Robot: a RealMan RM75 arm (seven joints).
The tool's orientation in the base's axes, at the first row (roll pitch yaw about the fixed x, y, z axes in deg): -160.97 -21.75 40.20
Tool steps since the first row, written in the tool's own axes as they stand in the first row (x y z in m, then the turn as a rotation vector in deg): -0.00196 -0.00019 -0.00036 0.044 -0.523 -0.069; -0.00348 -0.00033 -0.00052 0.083 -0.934 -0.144; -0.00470 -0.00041 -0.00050 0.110 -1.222 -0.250; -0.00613 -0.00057 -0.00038 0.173 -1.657 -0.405; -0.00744 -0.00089 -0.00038 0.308 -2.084 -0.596; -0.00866 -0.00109 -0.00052 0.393 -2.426 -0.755; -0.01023 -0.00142 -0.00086 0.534 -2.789 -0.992; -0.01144 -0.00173 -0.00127 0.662 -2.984 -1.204; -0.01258 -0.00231 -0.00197 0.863 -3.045 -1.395; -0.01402 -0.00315 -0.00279 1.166 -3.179 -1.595; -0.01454 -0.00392 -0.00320 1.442 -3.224 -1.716; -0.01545 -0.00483 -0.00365 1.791 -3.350 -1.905; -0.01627 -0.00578 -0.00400 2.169 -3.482 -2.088
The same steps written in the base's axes. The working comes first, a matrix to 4 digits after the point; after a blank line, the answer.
The tool's axes in the first row as the columns of a matrix, in the base's axes (used below as rounded here):
0.7094 0.7025 0.0571
0.5995 -0.6441 0.4752
0.3706 -0.3029 -0.8780

-0.00154 -0.00122 -0.00035 -0.340 0.330 0.235; -0.00273 -0.00212 -0.00073 -0.605 0.583 0.440; -0.00365 -0.00279 -0.00118 -0.795 0.734 0.630; -0.00477 -0.00349 -0.00177 -1.064 0.979 0.922; -0.00592 -0.00407 -0.00215 -1.280 1.244 1.269; -0.00694 -0.00474 -0.00242 -1.469 1.439 1.543; -0.00830 -0.00563 -0.00261 -1.637 1.645 1.914; -0.00940 -0.00635 -0.00260 -1.695 1.747 2.206; -0.01066 -0.00699 -0.00223 -1.607 1.816 2.467; -0.01232 -0.00770 -0.00179 -1.497 1.989 2.795; -0.01325 -0.00771 -0.00139 -1.340 2.126 3.018; -0.01456 -0.00789 -0.00106 -1.192 2.326 3.351; -0.01583 -0.00793 -0.00077 -1.027 2.551 3.692
